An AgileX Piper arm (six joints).
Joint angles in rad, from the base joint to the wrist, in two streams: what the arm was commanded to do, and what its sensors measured. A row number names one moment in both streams.
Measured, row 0: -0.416, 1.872, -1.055, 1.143, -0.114, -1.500
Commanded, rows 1 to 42: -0.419, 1.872, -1.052, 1.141, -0.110, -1.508; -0.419, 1.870, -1.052, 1.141, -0.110, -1.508; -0.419, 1.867, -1.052, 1.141, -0.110, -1.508; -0.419, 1.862, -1.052, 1.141, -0.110, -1.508; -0.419, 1.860, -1.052, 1.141, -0.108, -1.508; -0.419, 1.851, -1.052, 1.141, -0.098, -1.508; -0.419, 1.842, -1.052, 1.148, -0.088, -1.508; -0.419, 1.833, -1.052, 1.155, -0.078, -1.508; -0.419, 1.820, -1.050, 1.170, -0.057, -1.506; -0.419, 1.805, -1.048, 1.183, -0.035, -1.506; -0.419, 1.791, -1.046, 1.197, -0.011, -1.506; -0.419, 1.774, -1.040, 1.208, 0.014, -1.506; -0.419, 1.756, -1.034, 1.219, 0.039, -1.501; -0.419, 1.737, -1.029, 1.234, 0.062, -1.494; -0.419, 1.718, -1.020, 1.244, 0.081, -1.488; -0.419, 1.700, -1.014, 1.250, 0.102, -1.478; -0.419, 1.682, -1.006, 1.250, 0.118, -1.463; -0.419, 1.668, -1.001, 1.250, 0.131, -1.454; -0.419, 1.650, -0.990, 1.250, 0.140, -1.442; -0.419, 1.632, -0.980, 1.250, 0.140, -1.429; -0.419, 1.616, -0.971, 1.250, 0.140, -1.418; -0.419, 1.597, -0.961, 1.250, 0.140, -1.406; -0.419, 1.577, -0.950, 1.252, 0.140, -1.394; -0.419, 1.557, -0.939, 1.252, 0.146, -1.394; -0.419, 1.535, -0.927, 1.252, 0.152, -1.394; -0.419, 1.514, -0.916, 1.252, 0.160, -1.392; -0.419, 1.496, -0.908, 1.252, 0.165, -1.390; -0.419, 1.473, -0.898, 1.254, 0.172, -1.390; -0.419, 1.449, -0.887, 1.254, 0.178, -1.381; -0.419, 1.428, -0.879, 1.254, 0.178, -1.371; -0.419, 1.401, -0.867, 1.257, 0.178, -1.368; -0.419, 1.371, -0.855, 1.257, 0.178, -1.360; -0.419, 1.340, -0.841, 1.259, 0.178, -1.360; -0.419, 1.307, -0.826, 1.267, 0.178, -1.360; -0.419, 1.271, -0.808, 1.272, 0.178, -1.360; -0.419, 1.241, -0.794, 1.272, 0.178, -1.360; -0.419, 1.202, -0.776, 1.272, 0.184, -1.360; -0.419, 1.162, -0.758, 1.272, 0.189, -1.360; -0.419, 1.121, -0.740, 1.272, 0.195, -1.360; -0.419, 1.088, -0.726, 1.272, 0.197, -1.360; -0.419, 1.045, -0.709, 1.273, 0.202, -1.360; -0.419, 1.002, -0.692, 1.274, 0.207, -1.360
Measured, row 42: -0.416, 1.138, -0.747, 1.267, 0.178, -1.368
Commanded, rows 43 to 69: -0.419, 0.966, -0.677, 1.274, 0.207, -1.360; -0.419, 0.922, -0.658, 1.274, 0.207, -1.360; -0.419, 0.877, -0.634, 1.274, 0.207, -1.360; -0.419, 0.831, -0.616, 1.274, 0.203, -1.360; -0.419, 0.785, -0.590, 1.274, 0.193, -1.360; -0.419, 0.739, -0.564, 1.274, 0.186, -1.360; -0.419, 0.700, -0.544, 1.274, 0.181, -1.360; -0.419, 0.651, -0.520, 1.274, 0.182, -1.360; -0.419, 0.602, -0.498, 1.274, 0.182, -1.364; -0.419, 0.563, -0.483, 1.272, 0.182, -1.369; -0.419, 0.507, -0.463, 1.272, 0.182, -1.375; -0.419, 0.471, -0.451, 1.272, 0.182, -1.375; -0.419, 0.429, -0.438, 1.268, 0.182, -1.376; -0.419, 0.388, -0.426, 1.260, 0.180, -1.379; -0.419, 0.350, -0.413, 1.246, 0.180, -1.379; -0.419, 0.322, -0.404, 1.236, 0.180, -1.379; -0.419, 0.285, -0.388, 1.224, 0.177, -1.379; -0.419, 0.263, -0.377, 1.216, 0.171, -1.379; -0.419, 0.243, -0.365, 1.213, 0.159, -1.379; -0.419, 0.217, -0.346, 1.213, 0.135, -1.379; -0.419, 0.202, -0.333, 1.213, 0.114, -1.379; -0.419, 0.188, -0.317, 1.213, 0.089, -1.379; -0.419, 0.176, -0.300, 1.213, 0.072, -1.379; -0.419, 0.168, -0.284, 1.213, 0.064, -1.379; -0.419, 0.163, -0.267, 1.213, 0.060, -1.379; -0.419, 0.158, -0.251, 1.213, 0.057, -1.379; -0.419, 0.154, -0.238, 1.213, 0.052, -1.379
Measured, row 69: -0.416, 0.174, -0.291, 1.220, 0.085, -1.372
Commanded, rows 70 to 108: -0.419, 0.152, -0.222, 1.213, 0.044, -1.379; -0.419, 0.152, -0.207, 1.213, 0.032, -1.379; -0.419, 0.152, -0.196, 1.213, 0.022, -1.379; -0.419, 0.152, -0.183, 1.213, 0.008, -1.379; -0.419, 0.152, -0.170, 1.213, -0.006, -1.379; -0.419, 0.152, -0.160, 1.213, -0.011, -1.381; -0.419, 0.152, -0.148, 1.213, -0.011, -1.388; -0.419, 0.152, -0.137, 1.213, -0.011, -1.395; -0.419, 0.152, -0.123, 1.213, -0.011, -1.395; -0.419, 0.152, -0.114, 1.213, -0.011, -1.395; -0.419, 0.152, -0.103, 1.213, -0.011, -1.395; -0.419, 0.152, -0.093, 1.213, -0.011, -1.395; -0.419, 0.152, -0.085, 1.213, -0.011, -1.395; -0.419, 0.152, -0.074, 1.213, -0.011, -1.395; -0.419, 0.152, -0.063, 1.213, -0.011, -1.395; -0.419, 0.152, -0.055, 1.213, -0.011, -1.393; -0.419, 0.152, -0.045, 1.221, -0.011, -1.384; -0.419, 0.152, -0.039, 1.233, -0.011, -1.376; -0.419, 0.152, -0.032, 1.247, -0.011, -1.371; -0.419, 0.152, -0.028, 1.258, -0.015, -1.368; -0.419, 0.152, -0.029, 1.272, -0.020, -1.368; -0.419, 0.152, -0.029, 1.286, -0.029, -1.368; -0.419, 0.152, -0.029, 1.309, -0.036, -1.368; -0.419, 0.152, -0.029, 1.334, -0.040, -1.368; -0.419, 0.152, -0.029, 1.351, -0.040, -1.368; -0.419, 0.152, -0.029, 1.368, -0.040, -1.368; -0.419, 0.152, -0.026, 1.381, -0.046, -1.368; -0.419, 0.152, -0.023, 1.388, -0.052, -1.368; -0.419, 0.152, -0.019, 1.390, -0.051, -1.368; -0.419, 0.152, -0.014, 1.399, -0.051, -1.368; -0.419, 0.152, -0.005, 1.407, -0.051, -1.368; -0.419, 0.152, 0.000, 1.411, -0.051, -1.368; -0.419, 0.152, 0.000, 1.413, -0.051, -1.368; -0.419, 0.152, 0.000, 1.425, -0.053, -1.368; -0.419, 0.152, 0.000, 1.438, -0.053, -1.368; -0.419, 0.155, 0.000, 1.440, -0.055, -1.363; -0.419, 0.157, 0.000, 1.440, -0.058, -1.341; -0.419, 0.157, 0.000, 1.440, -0.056, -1.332; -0.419, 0.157, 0.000, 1.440, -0.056, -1.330
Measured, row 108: -0.416, 0.156, -0.005, 1.425, -0.045, -1.359
